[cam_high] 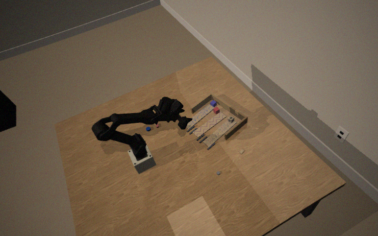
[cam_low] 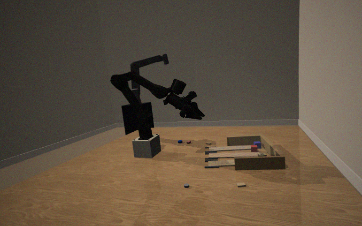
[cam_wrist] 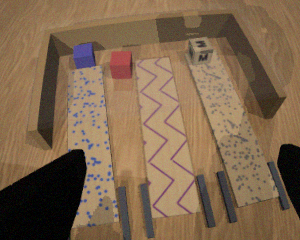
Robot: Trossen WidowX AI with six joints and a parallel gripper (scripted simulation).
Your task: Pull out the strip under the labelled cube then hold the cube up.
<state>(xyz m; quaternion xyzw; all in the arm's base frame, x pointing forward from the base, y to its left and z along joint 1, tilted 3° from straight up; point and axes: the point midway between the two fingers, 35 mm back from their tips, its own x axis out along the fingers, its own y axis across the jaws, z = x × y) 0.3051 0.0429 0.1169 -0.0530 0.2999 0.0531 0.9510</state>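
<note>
My gripper tip is 20 cm above the dotted strip, 16 cm short of it and 7 cm to the left of it. The rest, counted from my gripper tip: beige tile: 25 cm to the right, 20 cm below, 20 cm ahead; labelled cube: 27 cm ahead, 18 cm below, 3 cm to the right.
</note>
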